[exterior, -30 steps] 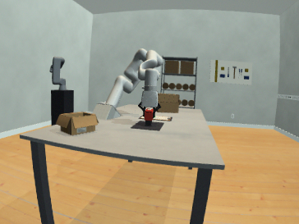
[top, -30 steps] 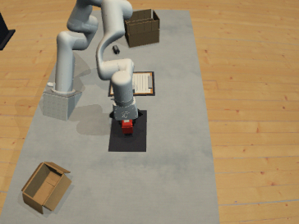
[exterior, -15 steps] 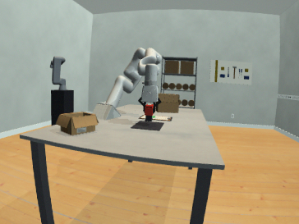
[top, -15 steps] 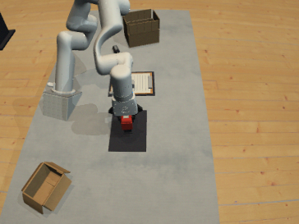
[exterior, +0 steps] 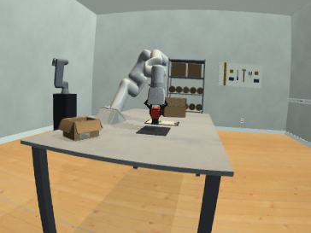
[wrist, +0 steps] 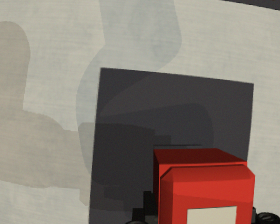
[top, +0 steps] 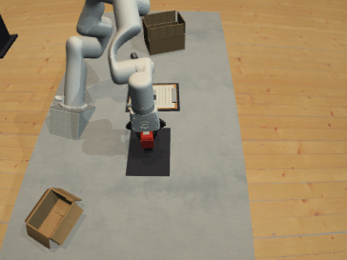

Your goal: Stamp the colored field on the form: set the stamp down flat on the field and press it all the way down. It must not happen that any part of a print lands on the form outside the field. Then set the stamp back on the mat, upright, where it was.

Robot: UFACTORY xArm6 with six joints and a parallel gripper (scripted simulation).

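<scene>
Now: the dark mat 10 mm to the right of my hand and 110 mm below it. Also, from my hand: black object (120 mm behind, 570 mm to the left, 90 mm below); red stamp (20 mm below).
</scene>
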